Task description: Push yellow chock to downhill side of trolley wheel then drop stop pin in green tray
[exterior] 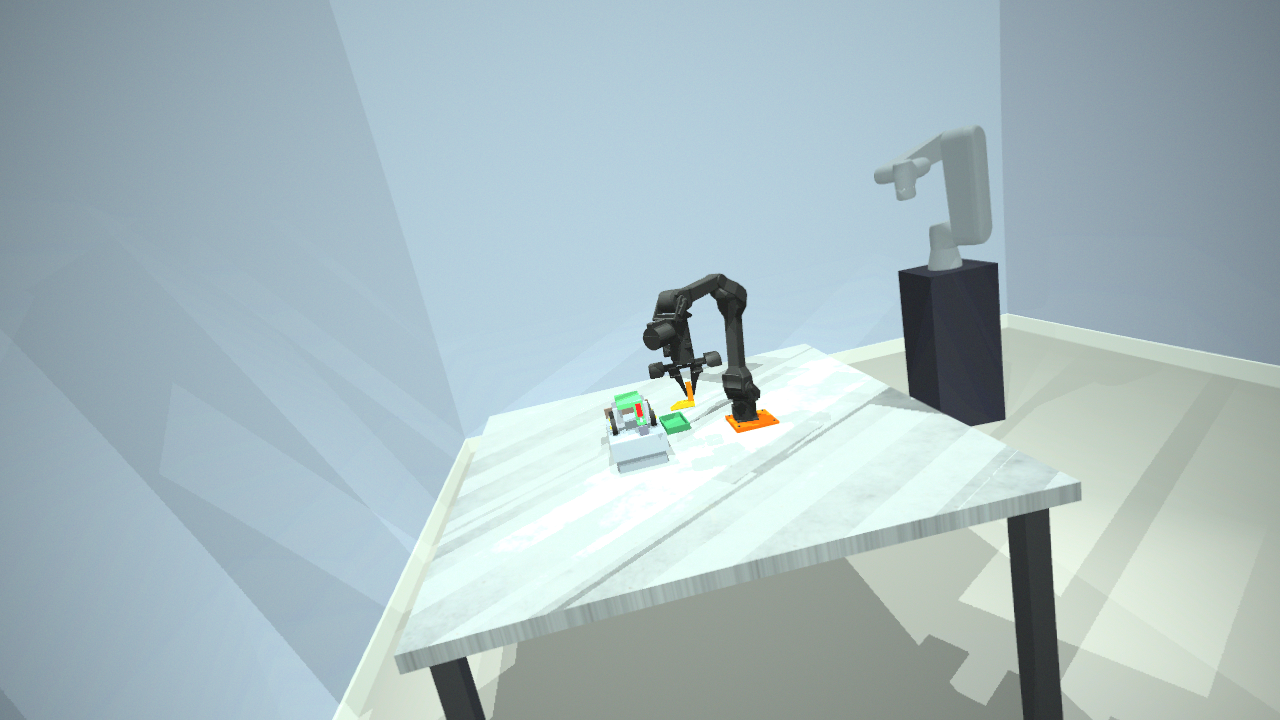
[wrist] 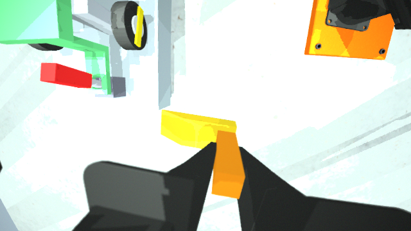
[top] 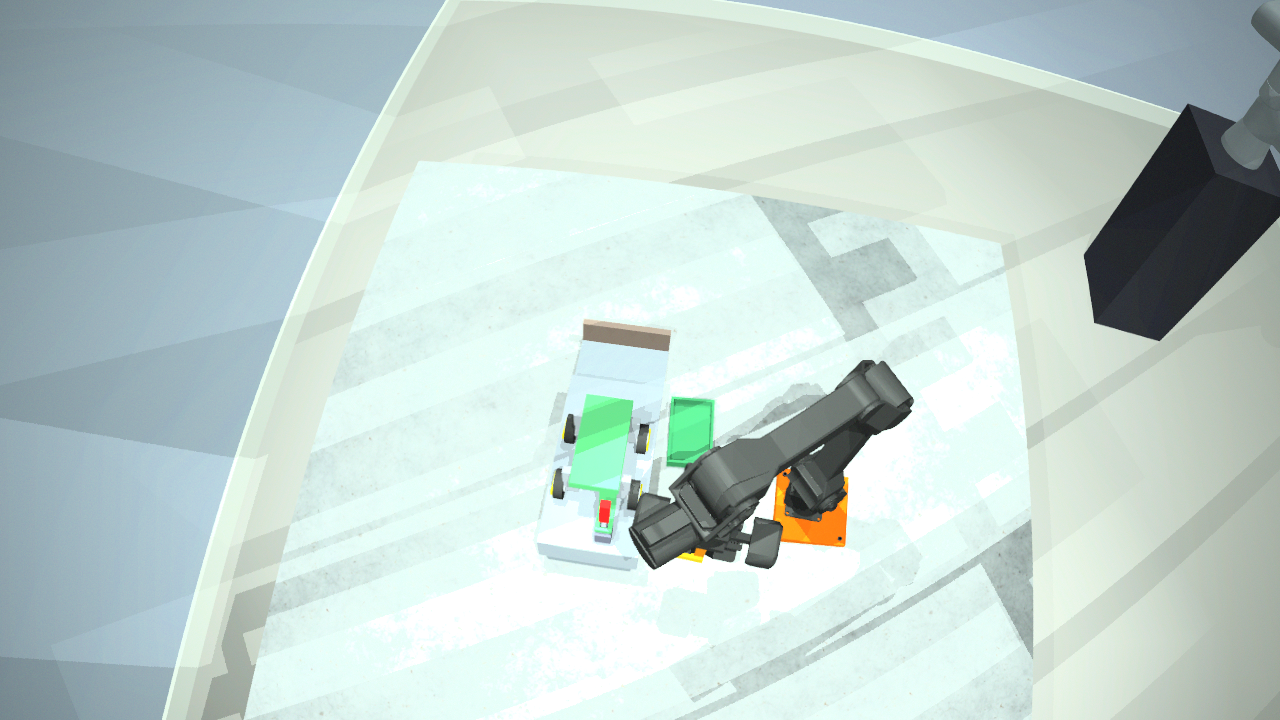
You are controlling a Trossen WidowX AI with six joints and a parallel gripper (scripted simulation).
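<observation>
The yellow chock is 20 mm ahead of my gripper tip and 10 mm below it. The rest, counted from my gripper tip: red-headed stop pin: 140 mm ahead, 40 mm below, 30 mm to the right; then green-topped trolley: 170 mm ahead, 130 mm to the right, 60 mm below; then grey ramp block: 170 mm ahead, 140 mm to the right, 120 mm below.
</observation>
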